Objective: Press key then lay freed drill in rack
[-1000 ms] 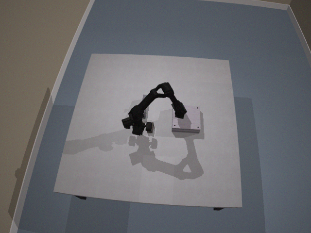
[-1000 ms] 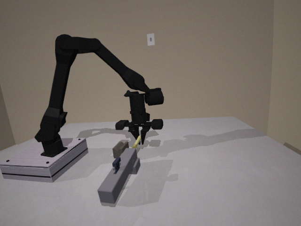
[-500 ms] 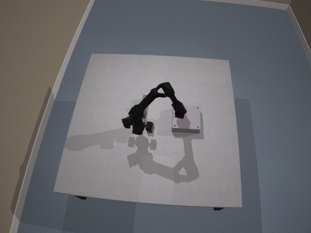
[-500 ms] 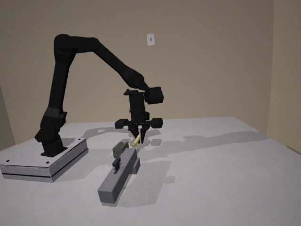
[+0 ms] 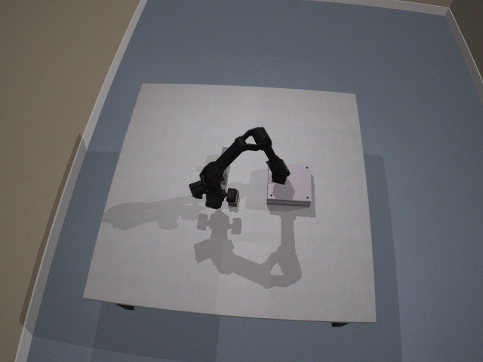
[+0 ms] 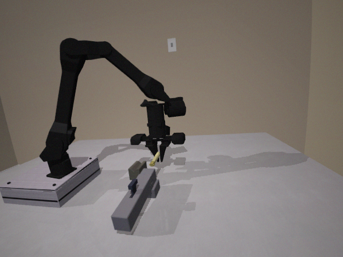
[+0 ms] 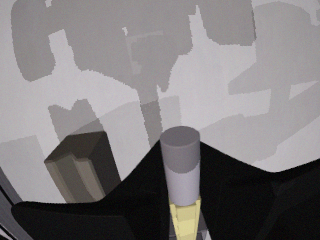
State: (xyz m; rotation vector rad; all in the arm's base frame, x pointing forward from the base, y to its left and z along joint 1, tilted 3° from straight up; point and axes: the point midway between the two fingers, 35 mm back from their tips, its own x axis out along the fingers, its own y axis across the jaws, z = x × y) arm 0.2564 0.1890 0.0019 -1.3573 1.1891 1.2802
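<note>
Now: the rack 7 cm behind my gripper tip, 5 cm to the right of it and 2 cm below it. Also, from my gripper tip: dark blue drill 3 cm ahead, 22 cm to the right, 1 cm above; then grey housing block 3 cm ahead, 20 cm to the right.
</note>
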